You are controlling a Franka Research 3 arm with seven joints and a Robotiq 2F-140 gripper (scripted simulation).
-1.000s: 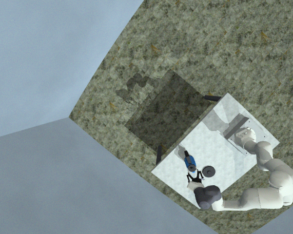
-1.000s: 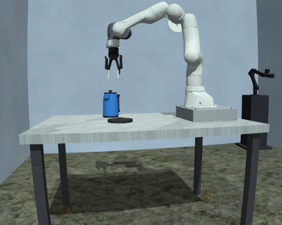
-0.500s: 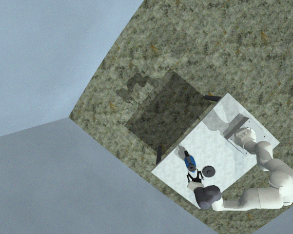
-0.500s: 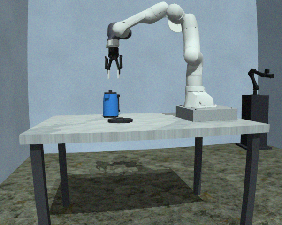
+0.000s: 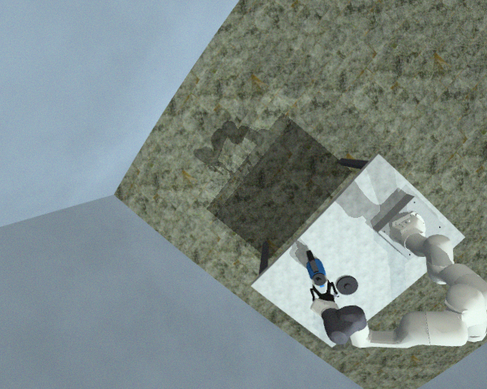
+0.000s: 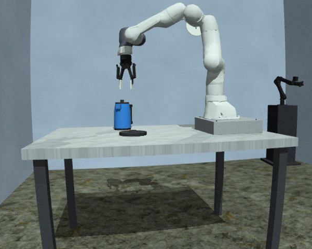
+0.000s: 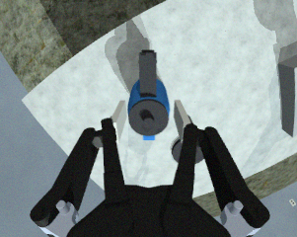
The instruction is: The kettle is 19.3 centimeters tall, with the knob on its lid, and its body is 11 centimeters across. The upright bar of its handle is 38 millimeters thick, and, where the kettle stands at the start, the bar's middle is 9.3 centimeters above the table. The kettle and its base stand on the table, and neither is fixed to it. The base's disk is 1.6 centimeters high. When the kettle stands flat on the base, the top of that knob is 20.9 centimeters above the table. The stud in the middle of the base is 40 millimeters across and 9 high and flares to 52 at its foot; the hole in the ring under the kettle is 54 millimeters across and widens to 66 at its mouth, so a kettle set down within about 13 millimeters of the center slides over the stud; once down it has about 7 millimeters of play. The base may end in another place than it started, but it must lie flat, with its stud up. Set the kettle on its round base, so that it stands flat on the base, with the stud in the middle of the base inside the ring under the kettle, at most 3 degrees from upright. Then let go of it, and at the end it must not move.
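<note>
My gripper is now 20 cm above the blue kettle, 3 cm to the right of it and 1 cm short of it. The rest, counted from my hand: black round base 34 cm to the left, 28 cm below, 6 cm behind.
</note>
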